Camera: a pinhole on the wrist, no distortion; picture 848 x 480 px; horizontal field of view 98.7 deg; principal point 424.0 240.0 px. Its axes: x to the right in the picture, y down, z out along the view. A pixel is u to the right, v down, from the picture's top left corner.
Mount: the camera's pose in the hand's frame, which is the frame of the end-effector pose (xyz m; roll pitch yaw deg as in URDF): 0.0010 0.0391 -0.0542 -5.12 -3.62 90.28
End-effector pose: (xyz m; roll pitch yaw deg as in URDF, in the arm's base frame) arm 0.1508 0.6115 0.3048 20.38 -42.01 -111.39
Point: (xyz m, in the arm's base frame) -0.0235 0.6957 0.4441
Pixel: 162 80
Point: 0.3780 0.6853 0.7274
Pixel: 742 26
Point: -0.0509 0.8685 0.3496
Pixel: 150 320
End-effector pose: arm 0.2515 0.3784 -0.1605 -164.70 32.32 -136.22
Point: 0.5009 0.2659 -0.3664
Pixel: 215 185
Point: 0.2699 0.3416 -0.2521
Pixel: 284 45
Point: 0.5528 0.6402 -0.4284
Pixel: 490 351
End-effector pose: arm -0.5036 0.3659 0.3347 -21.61 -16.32 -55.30
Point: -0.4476 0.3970 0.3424
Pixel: 529 174
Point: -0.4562 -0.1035 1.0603
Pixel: outside the picture
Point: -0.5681 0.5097 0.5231
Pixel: 326 331
